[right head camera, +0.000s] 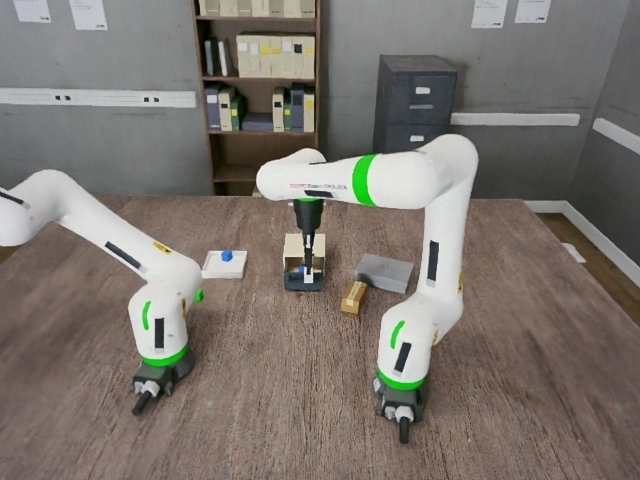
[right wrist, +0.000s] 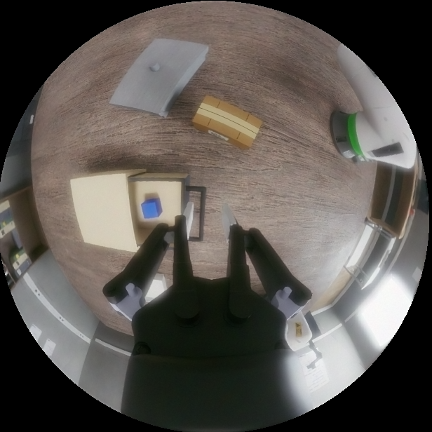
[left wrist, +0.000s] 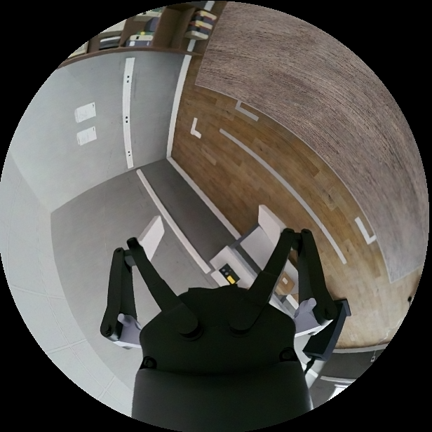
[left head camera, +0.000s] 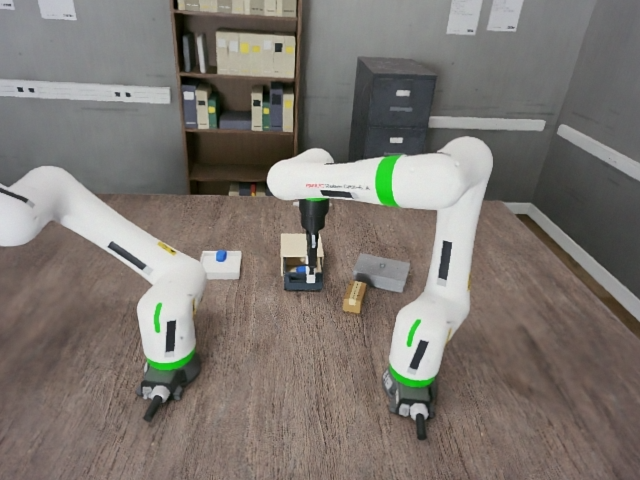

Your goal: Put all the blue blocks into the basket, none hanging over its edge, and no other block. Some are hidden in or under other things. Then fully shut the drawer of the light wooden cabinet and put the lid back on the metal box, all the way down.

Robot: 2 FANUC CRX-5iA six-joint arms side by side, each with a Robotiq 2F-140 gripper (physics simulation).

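The light wooden cabinet (left head camera: 294,243) (right head camera: 299,244) (right wrist: 102,210) has its drawer (left head camera: 294,285) (right head camera: 296,284) (right wrist: 172,195) pulled open. A blue block (left head camera: 301,269) (right head camera: 301,269) (right wrist: 151,208) lies in the drawer. My right gripper (right wrist: 207,211) is open and empty at the drawer's front; in the right wrist view its fingers are on either side of the dark handle (right wrist: 202,200). Another blue block (left head camera: 221,255) (right head camera: 226,255) is at the back of the low white basket (left head camera: 222,271) (right head camera: 223,269). The grey metal box (left head camera: 390,281) (right head camera: 392,283) has its knobbed lid (left head camera: 369,263) (right head camera: 372,262) (right wrist: 162,82) on. My left gripper (left wrist: 209,218) is open and empty, away from the objects.
A brown taped carton (left head camera: 354,297) (right head camera: 354,297) (right wrist: 227,121) lies in front of the metal box. A small green thing (right head camera: 199,295) shows beside the left arm, partly hidden by it. The right forearm reaches over the cabinet. The left wrist view faces the wall, the floor and the table edge.
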